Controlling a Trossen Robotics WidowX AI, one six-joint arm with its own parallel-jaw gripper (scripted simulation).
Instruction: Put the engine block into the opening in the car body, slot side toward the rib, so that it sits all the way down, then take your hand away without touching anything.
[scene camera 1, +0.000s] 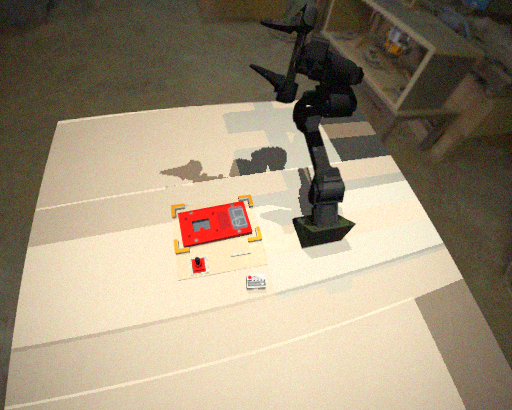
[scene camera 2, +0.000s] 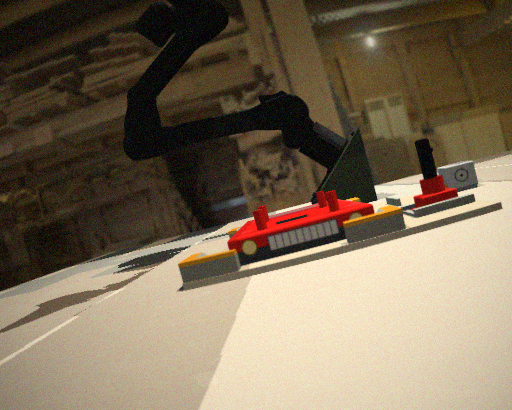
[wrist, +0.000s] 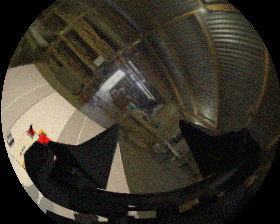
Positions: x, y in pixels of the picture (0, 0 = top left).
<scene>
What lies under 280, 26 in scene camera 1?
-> My gripper.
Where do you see a red car body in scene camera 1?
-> At 212, 224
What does my gripper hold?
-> Nothing.
</scene>
